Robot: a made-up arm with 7 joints. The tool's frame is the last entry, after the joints. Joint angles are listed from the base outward.
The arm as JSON. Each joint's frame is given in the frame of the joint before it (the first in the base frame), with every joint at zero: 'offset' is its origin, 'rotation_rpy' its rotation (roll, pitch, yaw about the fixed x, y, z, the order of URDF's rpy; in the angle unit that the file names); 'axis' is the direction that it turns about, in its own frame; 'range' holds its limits. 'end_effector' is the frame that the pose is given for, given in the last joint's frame.
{
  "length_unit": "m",
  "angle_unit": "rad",
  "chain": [
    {
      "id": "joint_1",
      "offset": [
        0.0,
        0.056,
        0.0
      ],
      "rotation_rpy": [
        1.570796,
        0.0,
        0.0
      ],
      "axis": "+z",
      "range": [
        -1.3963,
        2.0
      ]
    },
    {
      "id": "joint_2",
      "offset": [
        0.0,
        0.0,
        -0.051
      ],
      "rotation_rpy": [
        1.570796,
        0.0,
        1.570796
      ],
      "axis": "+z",
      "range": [
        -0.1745,
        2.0
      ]
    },
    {
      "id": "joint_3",
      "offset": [
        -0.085,
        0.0,
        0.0
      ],
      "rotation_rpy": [
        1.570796,
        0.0,
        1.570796
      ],
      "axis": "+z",
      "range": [
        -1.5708,
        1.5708
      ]
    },
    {
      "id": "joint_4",
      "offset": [
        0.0,
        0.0,
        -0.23
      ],
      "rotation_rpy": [
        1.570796,
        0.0,
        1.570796
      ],
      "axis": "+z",
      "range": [
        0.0,
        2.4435
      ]
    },
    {
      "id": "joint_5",
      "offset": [
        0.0,
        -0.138,
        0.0
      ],
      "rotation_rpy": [
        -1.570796,
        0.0,
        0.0
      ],
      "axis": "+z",
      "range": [
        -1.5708,
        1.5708
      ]
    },
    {
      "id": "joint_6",
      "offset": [
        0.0,
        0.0,
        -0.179
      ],
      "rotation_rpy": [
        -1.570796,
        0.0,
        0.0
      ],
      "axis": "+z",
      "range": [
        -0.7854,
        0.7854
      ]
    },
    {
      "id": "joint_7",
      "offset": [
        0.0,
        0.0,
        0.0
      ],
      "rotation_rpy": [
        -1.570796,
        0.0,
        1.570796
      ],
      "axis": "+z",
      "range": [
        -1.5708,
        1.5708
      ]
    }
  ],
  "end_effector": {
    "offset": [
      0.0,
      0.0,
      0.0
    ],
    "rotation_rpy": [
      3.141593,
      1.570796,
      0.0
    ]
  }
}
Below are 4 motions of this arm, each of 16 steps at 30 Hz.
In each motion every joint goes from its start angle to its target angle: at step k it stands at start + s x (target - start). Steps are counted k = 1, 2, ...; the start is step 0. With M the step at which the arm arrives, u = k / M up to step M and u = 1 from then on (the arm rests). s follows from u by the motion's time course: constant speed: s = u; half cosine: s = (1 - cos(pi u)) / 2; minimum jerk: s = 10 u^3 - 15 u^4 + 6 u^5.
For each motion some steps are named. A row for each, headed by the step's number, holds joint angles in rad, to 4 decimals.
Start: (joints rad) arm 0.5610 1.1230 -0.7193 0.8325 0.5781 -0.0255 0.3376
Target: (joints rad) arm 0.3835 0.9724 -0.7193 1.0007 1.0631 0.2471 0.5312
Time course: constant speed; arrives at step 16
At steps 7, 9, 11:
7: 0.4833 1.0571 -0.7193 0.9061 0.7903 0.0938 0.4223
9: 0.4612 1.0383 -0.7193 0.9271 0.8509 0.1278 0.4465
11: 0.4390 1.0195 -0.7193 0.9481 0.9115 0.1619 0.4707

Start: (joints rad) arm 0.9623 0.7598 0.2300 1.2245 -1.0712 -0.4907 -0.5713
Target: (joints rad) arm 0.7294 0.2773 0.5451 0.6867 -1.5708 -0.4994 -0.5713
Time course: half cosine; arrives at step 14
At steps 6, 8, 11, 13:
6: 0.8718 0.5722 0.3525 1.0154 -1.2654 -0.4941 -0.5713
8: 0.8199 0.4649 0.4226 0.8958 -1.3766 -0.4960 -0.5713
11: 0.7548 0.3299 0.5107 0.7454 -1.5163 -0.4985 -0.5713
13: 0.7323 0.2833 0.5411 0.6934 -1.5645 -0.4993 -0.5713

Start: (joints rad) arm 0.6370 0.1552 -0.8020 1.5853 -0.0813 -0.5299 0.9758
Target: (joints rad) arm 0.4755 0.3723 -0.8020 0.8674 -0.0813 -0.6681 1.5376
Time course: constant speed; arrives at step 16
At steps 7, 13, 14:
7: 0.5663 0.2502 -0.8020 1.2712 -0.0813 -0.5904 1.2216
13: 0.5058 0.3316 -0.8020 1.0020 -0.0813 -0.6422 1.4323
14: 0.4957 0.3452 -0.8020 0.9571 -0.0813 -0.6508 1.4674

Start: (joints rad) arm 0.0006 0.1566 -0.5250 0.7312 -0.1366 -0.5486 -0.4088
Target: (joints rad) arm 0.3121 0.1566 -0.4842 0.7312 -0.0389 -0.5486 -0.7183
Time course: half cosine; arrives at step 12
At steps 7, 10, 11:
7: 0.1967 0.1566 -0.4993 0.7312 -0.0751 -0.5486 -0.6036
10: 0.2912 0.1566 -0.4869 0.7312 -0.0454 -0.5486 -0.6976
11: 0.3068 0.1566 -0.4849 0.7312 -0.0406 -0.5486 -0.7130

